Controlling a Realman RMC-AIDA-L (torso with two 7-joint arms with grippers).
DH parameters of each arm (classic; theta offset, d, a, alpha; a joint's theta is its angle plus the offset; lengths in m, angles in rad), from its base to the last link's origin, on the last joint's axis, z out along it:
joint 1: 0 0.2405 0 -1.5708
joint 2: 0 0 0 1.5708
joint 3: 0 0.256 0 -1.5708
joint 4: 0 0 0 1.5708
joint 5: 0 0.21 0 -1.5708
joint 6: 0 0 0 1.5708
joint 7: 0 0.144 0 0
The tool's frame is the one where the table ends.
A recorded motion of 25 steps. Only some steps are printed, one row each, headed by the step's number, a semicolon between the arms.
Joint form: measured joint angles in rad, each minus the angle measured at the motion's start. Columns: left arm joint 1, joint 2, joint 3, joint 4, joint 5, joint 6, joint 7; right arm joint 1, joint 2, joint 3, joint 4, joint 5, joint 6, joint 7.
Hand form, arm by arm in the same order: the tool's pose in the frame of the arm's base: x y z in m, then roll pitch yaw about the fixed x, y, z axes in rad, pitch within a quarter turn. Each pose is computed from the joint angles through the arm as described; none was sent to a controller.
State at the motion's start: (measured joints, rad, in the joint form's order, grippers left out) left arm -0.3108 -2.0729 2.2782 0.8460 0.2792 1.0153 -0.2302; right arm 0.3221 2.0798 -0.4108 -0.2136 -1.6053 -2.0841 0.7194
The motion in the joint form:
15: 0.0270 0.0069 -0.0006 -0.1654 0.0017 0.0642 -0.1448; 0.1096 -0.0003 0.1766 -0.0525 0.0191 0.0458 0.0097
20: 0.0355 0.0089 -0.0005 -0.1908 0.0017 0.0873 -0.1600; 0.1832 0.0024 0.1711 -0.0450 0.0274 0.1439 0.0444
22: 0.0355 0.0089 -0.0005 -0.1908 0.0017 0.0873 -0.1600; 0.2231 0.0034 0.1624 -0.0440 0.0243 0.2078 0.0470
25: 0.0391 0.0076 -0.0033 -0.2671 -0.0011 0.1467 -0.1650; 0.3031 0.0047 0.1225 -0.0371 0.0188 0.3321 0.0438
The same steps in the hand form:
15: -0.1907 0.2455 -0.1250 -2.5973 -0.7425 -0.1938; 0.2611 0.2672 0.0521 -1.7375 1.0478 0.8595
20: -0.1986 0.2418 -0.1240 -2.6179 -0.7494 -0.1587; 0.2472 0.2965 0.0460 -1.7978 1.0768 0.7836
22: -0.1986 0.2418 -0.1240 -2.6179 -0.7494 -0.1587; 0.2394 0.3127 0.0411 -1.8582 1.0717 0.7148
25: -0.2151 0.2354 -0.1224 -2.6428 -0.7500 -0.1155; 0.2210 0.3422 0.0281 -2.0029 1.0470 0.5725

